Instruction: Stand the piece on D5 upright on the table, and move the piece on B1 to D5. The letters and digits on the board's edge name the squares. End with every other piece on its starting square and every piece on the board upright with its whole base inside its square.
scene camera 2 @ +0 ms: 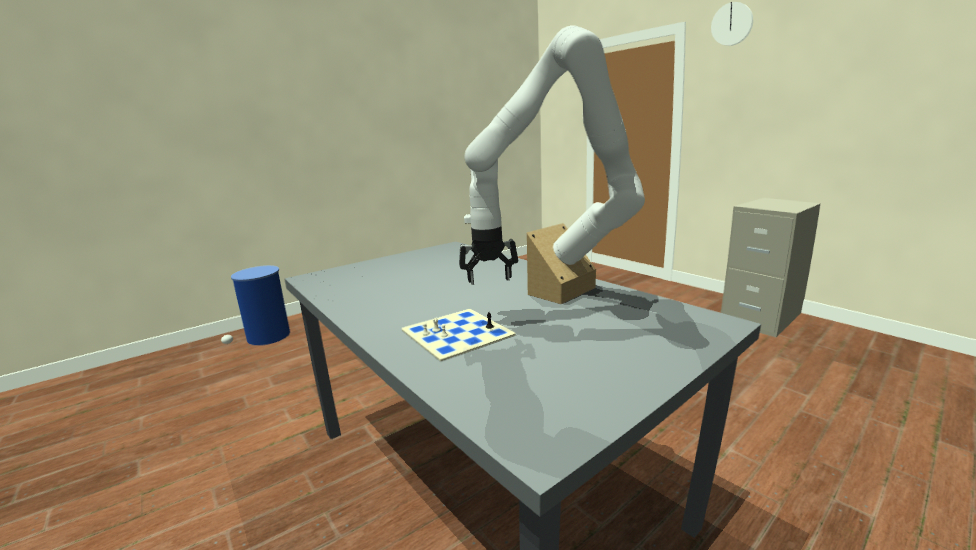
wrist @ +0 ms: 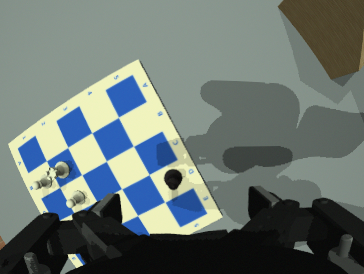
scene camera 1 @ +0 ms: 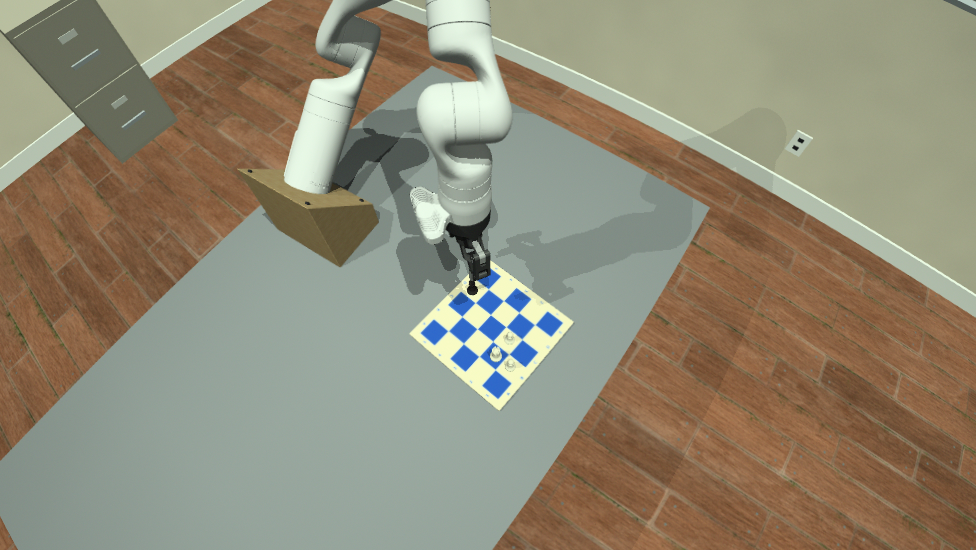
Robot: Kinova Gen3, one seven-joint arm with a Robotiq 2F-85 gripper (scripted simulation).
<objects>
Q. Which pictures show the gripper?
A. Scene camera 2, the wrist view and scene camera 1: all of them.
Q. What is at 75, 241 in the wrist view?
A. The gripper.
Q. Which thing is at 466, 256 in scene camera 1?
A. The gripper.
</objects>
